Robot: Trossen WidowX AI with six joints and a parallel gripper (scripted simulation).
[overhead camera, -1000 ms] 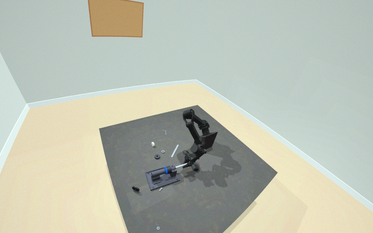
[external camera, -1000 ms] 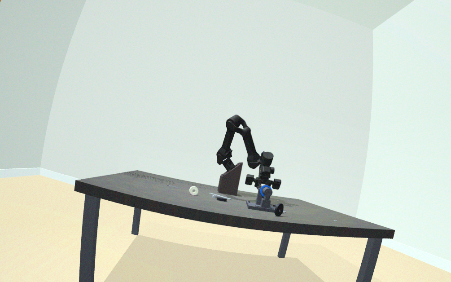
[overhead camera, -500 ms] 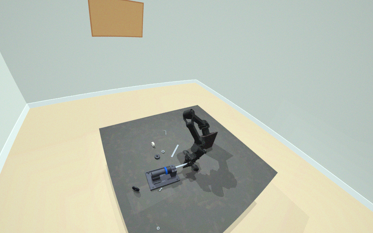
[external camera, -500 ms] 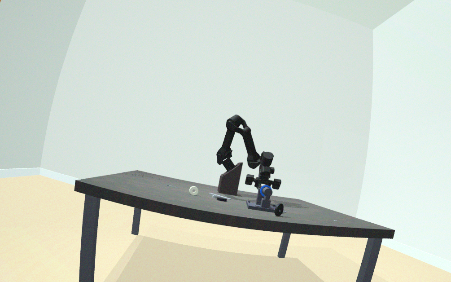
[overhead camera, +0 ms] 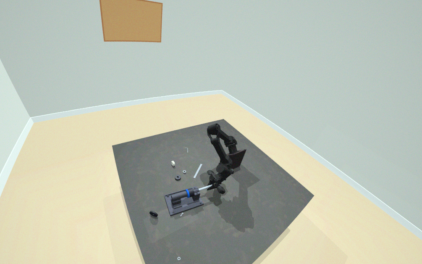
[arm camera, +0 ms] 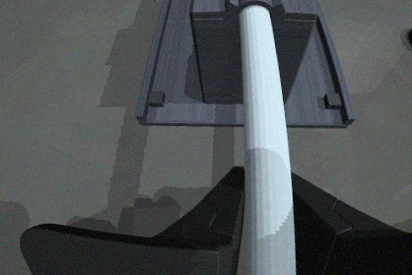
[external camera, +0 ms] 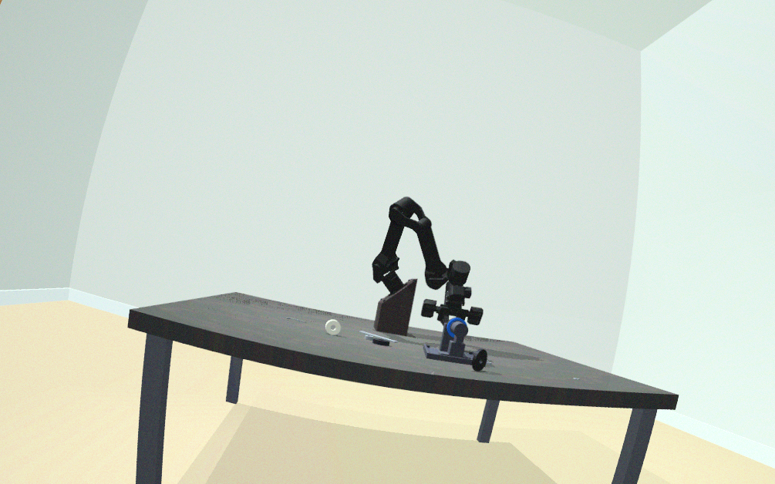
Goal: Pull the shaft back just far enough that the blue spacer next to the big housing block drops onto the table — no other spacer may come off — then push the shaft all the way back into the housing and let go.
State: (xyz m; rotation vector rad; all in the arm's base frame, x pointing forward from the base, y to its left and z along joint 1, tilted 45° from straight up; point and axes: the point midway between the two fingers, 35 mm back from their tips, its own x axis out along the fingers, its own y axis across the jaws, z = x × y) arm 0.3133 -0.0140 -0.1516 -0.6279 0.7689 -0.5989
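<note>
My gripper tip is now 5 cm short of the shaft, 1 cm to the left of it and 2 cm below it. The rest, counted from my gripper tip: blue spacer: 14 cm ahead, 4 cm to the right, 2 cm above; then white ring: 5 cm ahead, 35 cm to the right, 3 cm below; then bolt: 23 cm ahead, 3 cm to the left, 5 cm below.
</note>
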